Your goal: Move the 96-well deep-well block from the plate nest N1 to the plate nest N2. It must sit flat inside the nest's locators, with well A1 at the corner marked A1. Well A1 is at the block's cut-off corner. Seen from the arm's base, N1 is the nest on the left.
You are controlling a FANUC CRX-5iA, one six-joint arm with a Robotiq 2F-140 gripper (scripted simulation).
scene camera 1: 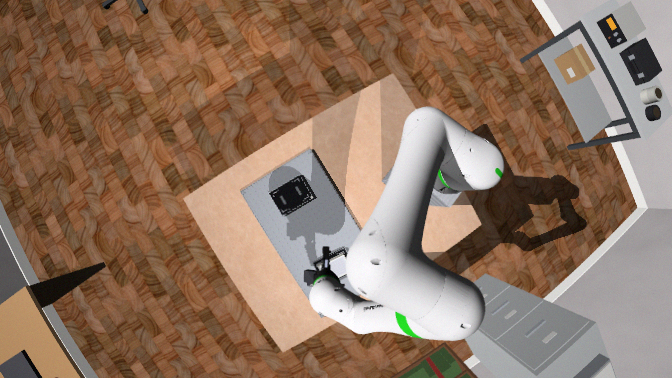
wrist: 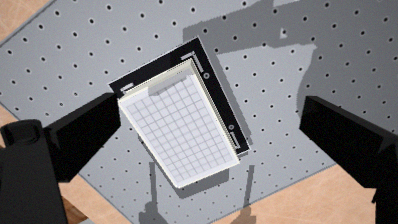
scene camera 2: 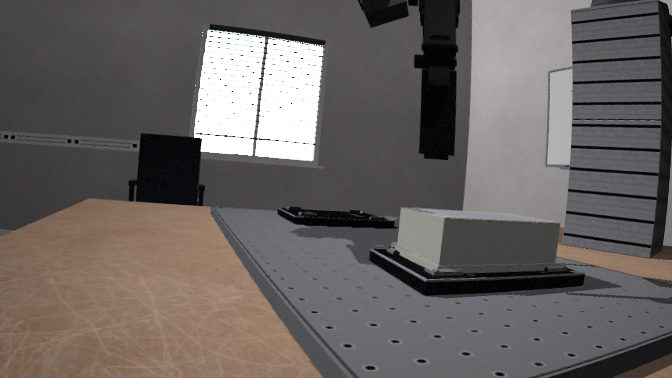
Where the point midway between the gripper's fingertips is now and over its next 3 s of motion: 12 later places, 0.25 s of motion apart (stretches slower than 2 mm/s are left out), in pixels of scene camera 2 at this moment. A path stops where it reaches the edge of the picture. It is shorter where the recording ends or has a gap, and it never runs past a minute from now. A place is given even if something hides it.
The gripper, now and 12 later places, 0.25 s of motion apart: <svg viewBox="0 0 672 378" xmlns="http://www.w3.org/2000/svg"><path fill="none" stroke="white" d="M436 157L461 160L483 162L487 164L487 167L486 178L485 192L484 203L482 217L481 229L480 239L478 254L477 260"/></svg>
